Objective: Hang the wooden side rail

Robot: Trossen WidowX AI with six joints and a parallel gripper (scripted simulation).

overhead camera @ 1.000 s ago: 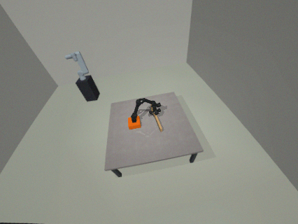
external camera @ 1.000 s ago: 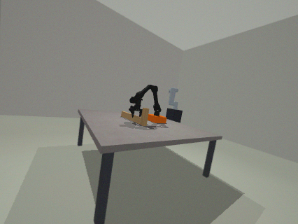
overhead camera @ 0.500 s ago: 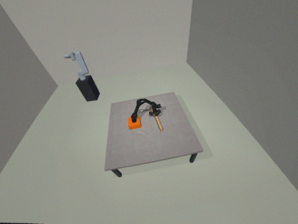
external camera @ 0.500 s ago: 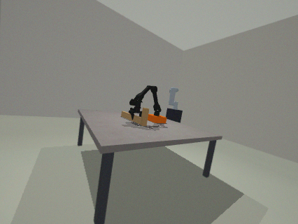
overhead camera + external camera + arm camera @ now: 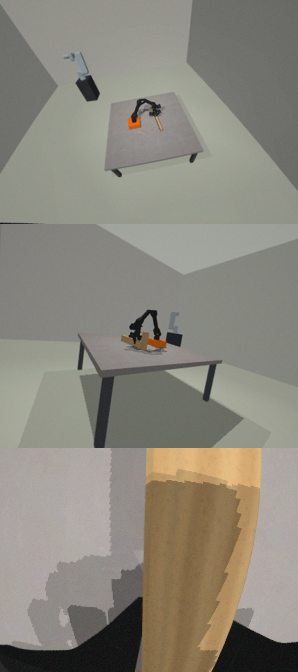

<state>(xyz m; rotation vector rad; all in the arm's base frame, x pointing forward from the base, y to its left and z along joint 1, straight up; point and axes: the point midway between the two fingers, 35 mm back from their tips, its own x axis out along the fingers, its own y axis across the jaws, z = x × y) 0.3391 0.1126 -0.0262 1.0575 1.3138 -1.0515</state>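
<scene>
My gripper tip is 14 cm to the right of the upright headboard post, 6 cm below it and 3 cm past it.
</scene>
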